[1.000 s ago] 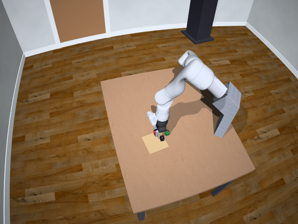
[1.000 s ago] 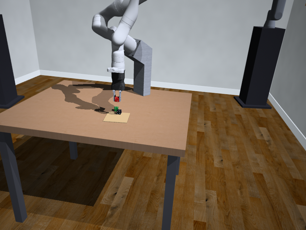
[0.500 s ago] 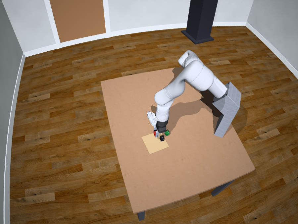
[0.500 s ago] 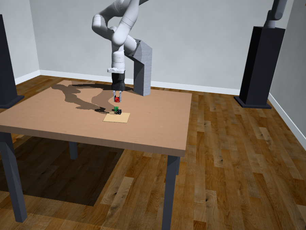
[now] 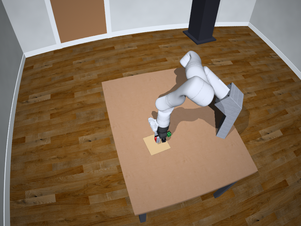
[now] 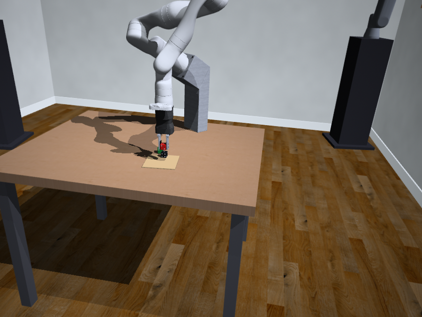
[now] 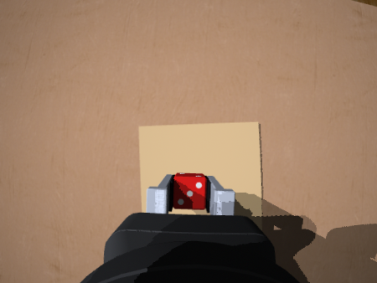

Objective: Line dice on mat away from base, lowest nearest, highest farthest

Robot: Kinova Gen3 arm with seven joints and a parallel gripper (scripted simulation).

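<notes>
My hand is 10 mm past the tan mat, 10 mm to the left of it and 80 mm above it. Also, from my hand: green die: 110 mm behind, 30 mm to the right, 70 mm below; then red die: 10 mm below; then black die: 60 mm behind, 10 mm to the right, 70 mm below.
</notes>
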